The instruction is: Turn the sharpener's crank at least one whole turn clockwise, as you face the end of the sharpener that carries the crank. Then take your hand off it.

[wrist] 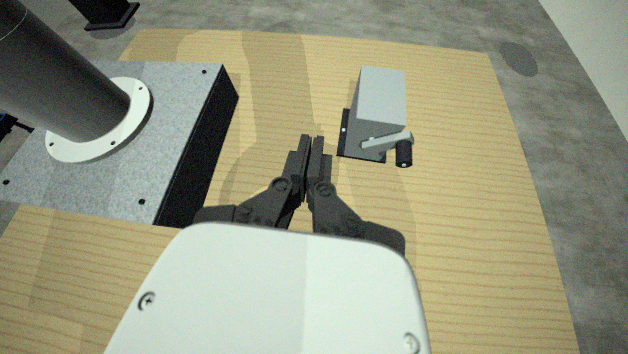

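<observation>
The sharpener [381, 97] is a light grey box on a dark base plate, right of centre in the wrist view. Its crank [387, 139] is on the near end; the light arm points right and slightly up from its hub. The black handle knob [403, 153] sits at the arm's right end and points toward the camera. My gripper [312, 150] is shut and empty. Its fingertips are left of the sharpener and apart from the crank and knob in the view.
A grey speckled block with black sides [175, 100] stands at the left, with a white flange [141, 105] and a thick dark column [60, 80] on it. The wooden table [465, 225] ends at the right, with grey floor [590, 200] beyond. A dark stand [107, 12] is at the top left.
</observation>
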